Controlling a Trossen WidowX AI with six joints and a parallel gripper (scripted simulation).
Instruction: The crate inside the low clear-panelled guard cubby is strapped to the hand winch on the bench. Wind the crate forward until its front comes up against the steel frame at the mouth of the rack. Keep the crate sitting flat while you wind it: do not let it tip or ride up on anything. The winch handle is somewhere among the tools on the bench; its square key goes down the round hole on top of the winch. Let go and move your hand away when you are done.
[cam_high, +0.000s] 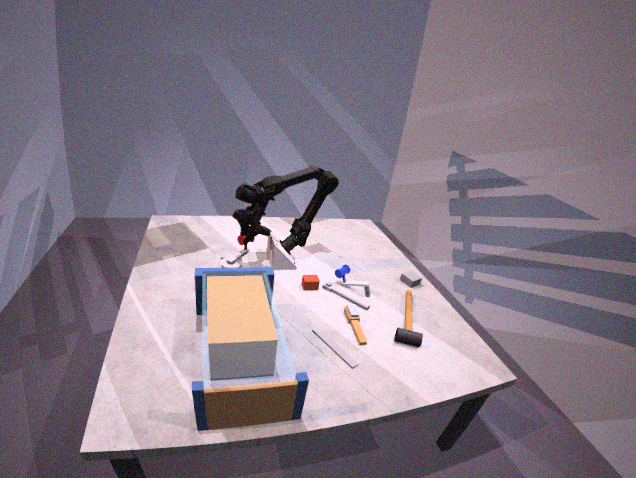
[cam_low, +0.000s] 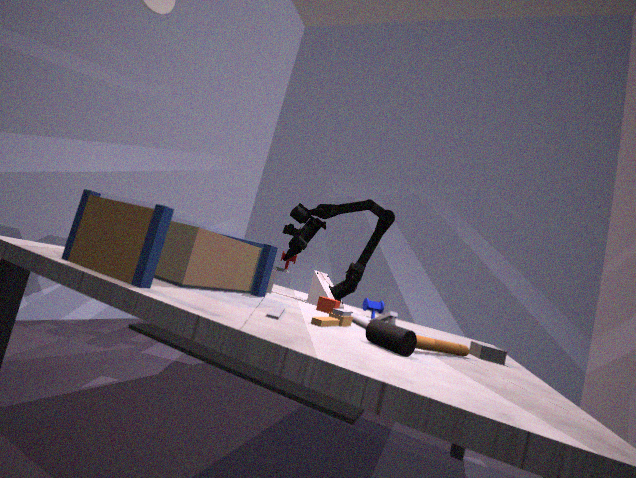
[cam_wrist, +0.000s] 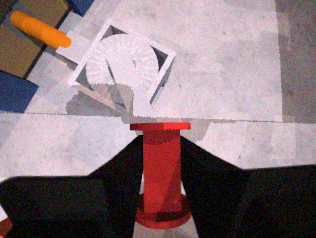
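My gripper tip is 10 cm above the pale winch body, 6 cm short of it and 5 cm to the left of it. The rest, counted from my gripper tip: red winch handle grip (1 cm to the left, 1 cm behind); then winch handle (3 cm below, 2 cm ahead, 1 cm to the right); then clear-panelled cubby (48 cm ahead, 2 cm below, 1 cm to the right).
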